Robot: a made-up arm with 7 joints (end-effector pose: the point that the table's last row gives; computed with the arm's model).
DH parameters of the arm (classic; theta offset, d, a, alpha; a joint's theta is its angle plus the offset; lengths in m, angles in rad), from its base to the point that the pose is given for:
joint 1: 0 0.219 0 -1.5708
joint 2: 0 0 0 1.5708
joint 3: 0 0.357 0.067 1.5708
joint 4: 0 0 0.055 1.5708
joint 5: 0 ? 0 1.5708
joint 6: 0 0 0.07 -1.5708
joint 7: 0 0.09 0 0
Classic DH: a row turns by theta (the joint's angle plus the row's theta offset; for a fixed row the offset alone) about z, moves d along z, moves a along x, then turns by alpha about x.
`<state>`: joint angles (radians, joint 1 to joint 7).
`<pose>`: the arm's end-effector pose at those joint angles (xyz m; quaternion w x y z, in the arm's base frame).
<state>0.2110 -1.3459 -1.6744 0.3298 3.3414 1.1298 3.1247</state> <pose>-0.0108 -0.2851 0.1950 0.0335 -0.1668 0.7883 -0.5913</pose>
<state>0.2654 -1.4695 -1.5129 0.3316 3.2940 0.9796 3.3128</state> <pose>0.0208 -0.2713 0.2343 0.2190 -0.1389 0.7272 -0.6355</pose>
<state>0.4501 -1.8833 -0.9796 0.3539 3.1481 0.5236 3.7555</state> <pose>0.0172 -0.2018 0.3293 0.6361 -0.1318 0.4263 -0.6295</pose>
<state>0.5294 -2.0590 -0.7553 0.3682 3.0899 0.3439 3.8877</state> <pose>-0.0141 -0.1785 0.3383 0.7167 -0.1453 0.2934 -0.6158</pose>
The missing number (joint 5, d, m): 0.245
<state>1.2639 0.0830 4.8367 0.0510 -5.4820 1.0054 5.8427</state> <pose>0.1164 0.0070 0.2221 0.2798 -0.8620 0.2461 0.3437</pose>
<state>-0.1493 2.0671 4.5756 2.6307 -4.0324 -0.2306 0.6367</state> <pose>0.5653 -0.2984 0.0044 0.0537 -0.5008 0.5668 -0.6520</pose>
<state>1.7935 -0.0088 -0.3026 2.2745 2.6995 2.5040 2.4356</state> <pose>-0.0352 0.1287 0.8335 0.2754 0.5187 0.5381 -0.6046</pose>
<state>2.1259 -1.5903 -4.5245 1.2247 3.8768 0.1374 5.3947</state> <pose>-0.1916 -0.4132 0.1028 0.4568 -0.3657 -0.6395 0.4985</pose>
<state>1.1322 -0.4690 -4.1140 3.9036 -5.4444 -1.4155 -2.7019</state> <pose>0.0528 -0.0848 0.6514 0.6508 -0.6647 -0.0036 -0.3671</pose>
